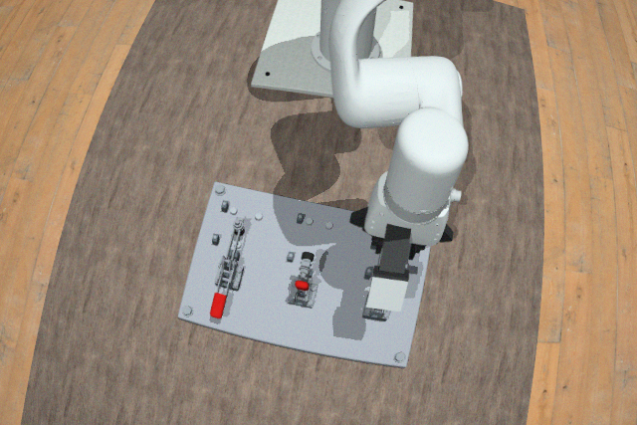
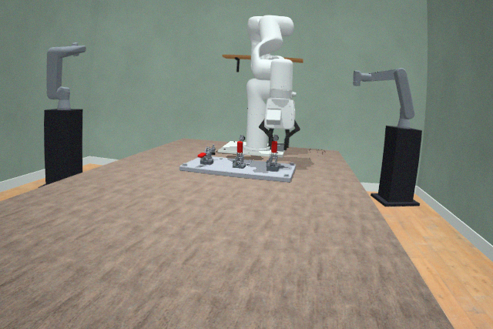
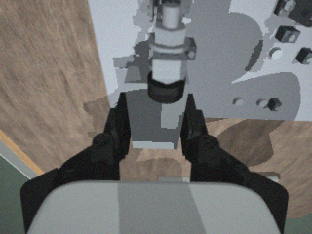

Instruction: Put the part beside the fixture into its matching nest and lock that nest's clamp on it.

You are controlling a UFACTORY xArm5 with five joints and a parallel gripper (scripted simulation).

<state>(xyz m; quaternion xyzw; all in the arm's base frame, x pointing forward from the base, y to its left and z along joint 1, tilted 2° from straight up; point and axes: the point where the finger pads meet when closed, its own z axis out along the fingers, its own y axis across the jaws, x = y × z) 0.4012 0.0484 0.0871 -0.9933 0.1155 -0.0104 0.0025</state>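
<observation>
My hand is 120 mm to the left of the grey fixture plate, 80 mm above it and 20 mm short of it.
</observation>
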